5 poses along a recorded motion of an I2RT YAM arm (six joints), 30 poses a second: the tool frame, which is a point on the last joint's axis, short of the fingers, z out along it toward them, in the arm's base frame.
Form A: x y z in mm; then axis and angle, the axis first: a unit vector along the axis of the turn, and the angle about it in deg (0 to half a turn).
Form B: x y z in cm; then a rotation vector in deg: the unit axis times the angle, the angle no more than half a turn. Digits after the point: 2 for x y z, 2 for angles.
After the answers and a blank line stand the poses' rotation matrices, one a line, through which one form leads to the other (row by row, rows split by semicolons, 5 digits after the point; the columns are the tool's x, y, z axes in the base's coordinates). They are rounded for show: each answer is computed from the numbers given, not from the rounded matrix.
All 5 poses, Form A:
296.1, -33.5, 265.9, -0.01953, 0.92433, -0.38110, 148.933
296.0, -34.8, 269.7, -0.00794, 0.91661, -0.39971, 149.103
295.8, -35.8, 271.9, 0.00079, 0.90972, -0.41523, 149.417
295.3, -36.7, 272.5, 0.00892, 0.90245, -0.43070, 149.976
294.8, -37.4, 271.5, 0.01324, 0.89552, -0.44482, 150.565
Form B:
29.61, -3.35, 26.59, -2.91, 137.66, -56.76
29.60, -3.48, 26.97, -1.18, 136.67, -59.60
29.58, -3.58, 27.19, 0.12, 135.93, -62.04
29.53, -3.67, 27.25, 1.34, 135.35, -64.59
29.48, -3.74, 27.15, 1.99, 134.83, -66.97

-0.85586 0.16315 0.49081; -0.23018 0.72965 -0.64392; -0.46317 -0.66407 -0.58692
-0.85797 0.19173 0.47657; -0.21877 0.70302 -0.67668; -0.46478 -0.68484 -0.56123
-0.86089 0.21260 0.46224; -0.20993 0.67915 -0.70334; -0.46346 -0.70253 -0.54005
-0.86567 0.23053 0.44438; -0.20049 0.65374 -0.72968; -0.45872 -0.72075 -0.51970
-0.87059 0.24078 0.42907; -0.19642 0.62948 -0.75178; -0.45111 -0.73877 -0.50072

